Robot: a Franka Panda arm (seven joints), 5 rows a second.
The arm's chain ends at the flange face. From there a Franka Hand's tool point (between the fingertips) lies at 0.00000 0.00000 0.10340 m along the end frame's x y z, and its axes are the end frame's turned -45 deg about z.
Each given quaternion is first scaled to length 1.
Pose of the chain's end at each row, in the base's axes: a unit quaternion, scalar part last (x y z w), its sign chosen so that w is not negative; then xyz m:
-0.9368 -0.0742 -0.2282 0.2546 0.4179 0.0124 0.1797
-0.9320 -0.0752 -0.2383 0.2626 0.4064 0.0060 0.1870
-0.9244 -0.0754 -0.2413 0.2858 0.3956 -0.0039 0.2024
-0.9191 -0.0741 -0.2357 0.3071 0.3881 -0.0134 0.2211
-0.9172 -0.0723 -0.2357 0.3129 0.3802 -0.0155 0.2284
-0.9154 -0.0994 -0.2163 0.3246 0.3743 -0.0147 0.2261
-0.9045 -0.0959 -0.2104 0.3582 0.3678 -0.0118 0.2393
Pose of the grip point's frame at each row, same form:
-0.8371 -0.4271 -0.3083 0.1479 0.4582 0.0652 0.1005
-0.8323 -0.4261 -0.3206 0.1514 0.4482 0.0603 0.1096
-0.8251 -0.4234 -0.3323 0.1717 0.4373 0.0545 0.1279
-0.8207 -0.4202 -0.3353 0.1935 0.4282 0.0486 0.1487
-0.8197 -0.4178 -0.3375 0.1989 0.4202 0.0474 0.1567
-0.8077 -0.4421 -0.3241 0.2171 0.4086 0.0512 0.1542
-0.7990 -0.4348 -0.3315 0.2504 0.4001 0.0594 0.1716

